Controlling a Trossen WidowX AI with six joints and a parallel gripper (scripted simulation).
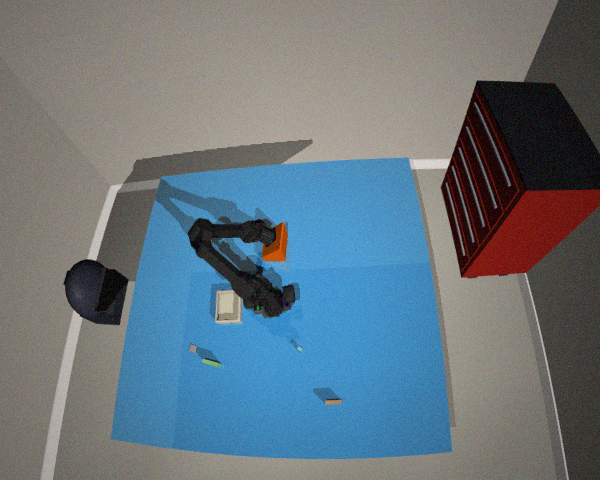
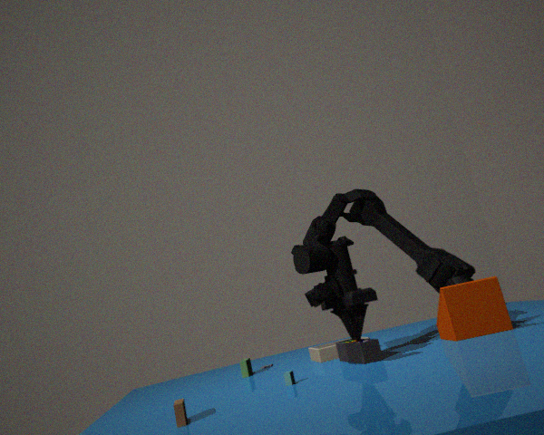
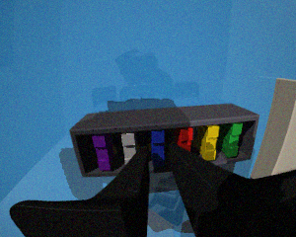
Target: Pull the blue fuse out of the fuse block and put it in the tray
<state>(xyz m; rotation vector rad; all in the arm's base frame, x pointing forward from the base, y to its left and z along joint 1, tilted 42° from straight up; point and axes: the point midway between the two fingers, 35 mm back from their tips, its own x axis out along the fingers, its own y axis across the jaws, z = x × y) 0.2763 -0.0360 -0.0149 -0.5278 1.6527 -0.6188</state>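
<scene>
The blue fuse is 20 mm below my gripper tip. Also, from my gripper tip: beige tray (20 mm behind, 190 mm to the right, 40 mm below).
</scene>
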